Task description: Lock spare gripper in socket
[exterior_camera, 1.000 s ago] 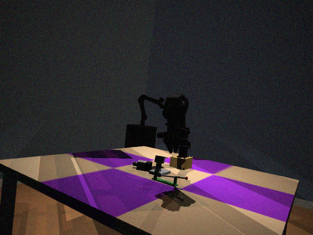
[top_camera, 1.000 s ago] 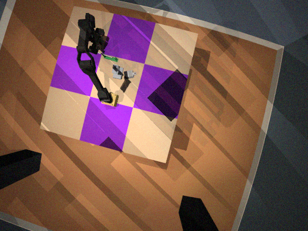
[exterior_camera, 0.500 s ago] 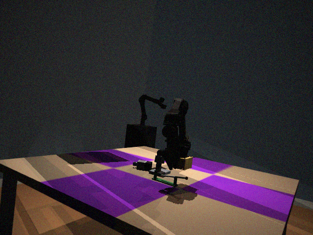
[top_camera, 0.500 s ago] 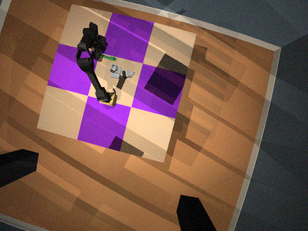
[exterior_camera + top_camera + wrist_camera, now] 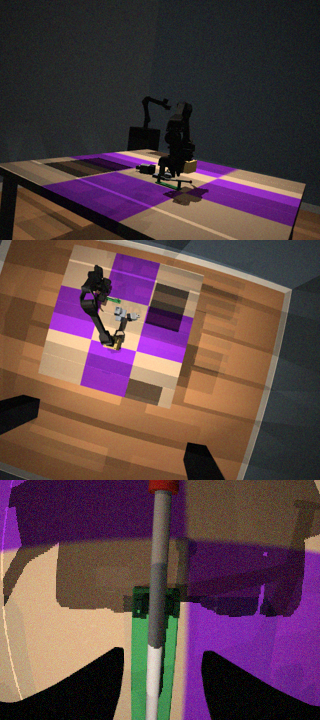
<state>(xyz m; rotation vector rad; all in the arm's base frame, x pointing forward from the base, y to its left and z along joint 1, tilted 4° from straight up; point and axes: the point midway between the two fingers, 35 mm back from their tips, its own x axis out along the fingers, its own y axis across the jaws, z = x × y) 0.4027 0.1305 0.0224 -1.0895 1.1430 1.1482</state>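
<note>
Now: the green rack 1 cm behind my gripper tip, 4 cm to the right of it and 3 cm below it. Also, from my gripper tip: spare gripper (13 cm behind, 27 cm to the right, 3 cm below); mount (13 cm behind, 14 cm to the right).
</note>
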